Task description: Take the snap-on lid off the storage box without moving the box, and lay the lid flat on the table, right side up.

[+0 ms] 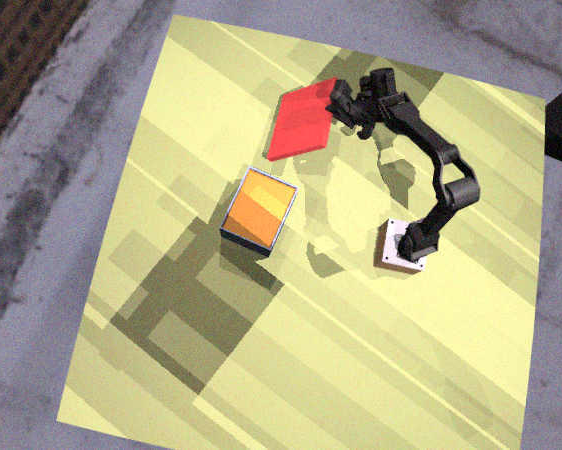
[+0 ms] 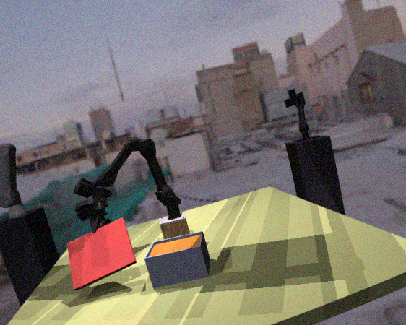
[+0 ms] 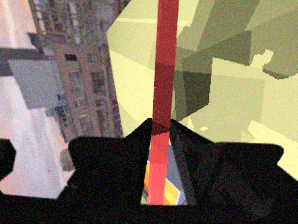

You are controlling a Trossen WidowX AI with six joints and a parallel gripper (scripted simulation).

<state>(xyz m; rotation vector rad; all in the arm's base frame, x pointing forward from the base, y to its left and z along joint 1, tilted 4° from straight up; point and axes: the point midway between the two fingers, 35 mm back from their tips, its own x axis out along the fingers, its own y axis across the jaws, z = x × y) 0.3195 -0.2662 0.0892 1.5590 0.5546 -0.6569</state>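
My gripper tip is 6 cm short of the red lid, 2 cm to the right of it and 6 cm above it. Also, from my gripper tip: storage box: 9 cm ahead, 30 cm to the left, 14 cm below.
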